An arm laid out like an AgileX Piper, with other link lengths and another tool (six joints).
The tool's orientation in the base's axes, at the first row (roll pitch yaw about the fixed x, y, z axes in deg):
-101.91 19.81 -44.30
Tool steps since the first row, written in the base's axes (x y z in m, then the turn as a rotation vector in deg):
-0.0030 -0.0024 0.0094 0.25 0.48 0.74
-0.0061 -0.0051 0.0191 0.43 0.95 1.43
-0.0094 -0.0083 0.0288 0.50 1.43 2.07
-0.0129 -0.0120 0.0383 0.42 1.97 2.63
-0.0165 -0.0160 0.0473 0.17 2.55 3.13
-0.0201 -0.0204 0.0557 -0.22 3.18 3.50
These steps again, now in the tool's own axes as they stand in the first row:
-0.0036 -0.0077 -0.0055 -0.40 -0.74 0.37
-0.0072 -0.0157 -0.0114 -0.82 -1.40 0.71
-0.0106 -0.0236 -0.0178 -1.30 -1.98 0.99
-0.0138 -0.0313 -0.0246 -1.90 -2.42 1.23
-0.0166 -0.0386 -0.0316 -2.62 -2.73 1.41
-0.0190 -0.0453 -0.0388 -3.42 -2.87 1.56

